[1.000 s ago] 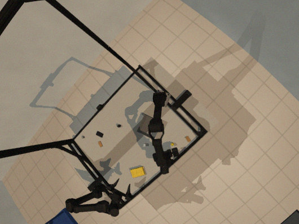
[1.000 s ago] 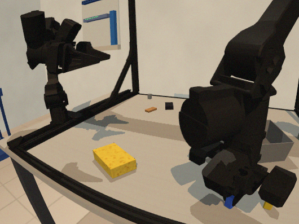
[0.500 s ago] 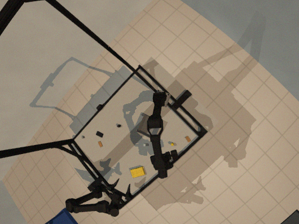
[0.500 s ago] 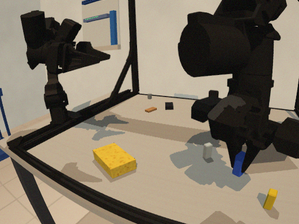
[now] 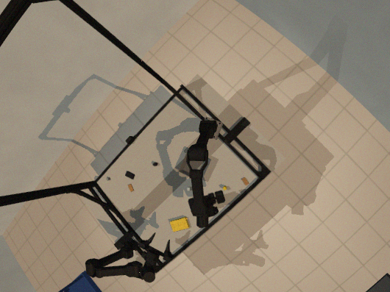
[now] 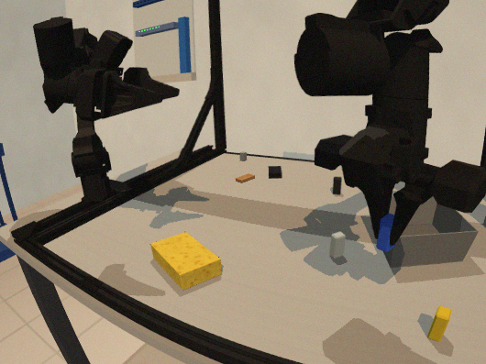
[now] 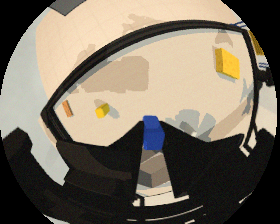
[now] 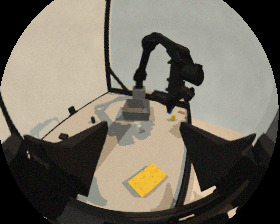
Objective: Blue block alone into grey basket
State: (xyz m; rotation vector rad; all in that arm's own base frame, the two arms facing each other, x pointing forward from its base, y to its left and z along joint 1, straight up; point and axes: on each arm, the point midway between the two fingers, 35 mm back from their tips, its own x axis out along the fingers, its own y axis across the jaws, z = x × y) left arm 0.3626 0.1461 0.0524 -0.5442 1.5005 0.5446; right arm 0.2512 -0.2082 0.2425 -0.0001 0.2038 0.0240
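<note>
My left hand is 170 mm past the grey basket, 90 mm to the right of it and 120 mm above it. The rest, counted from my left hand: yellow block (40 mm ahead, 80 mm to the left, 120 mm below); then blue block (30 mm below); then white block (130 mm behind, 50 mm to the right, 120 mm below).
</note>
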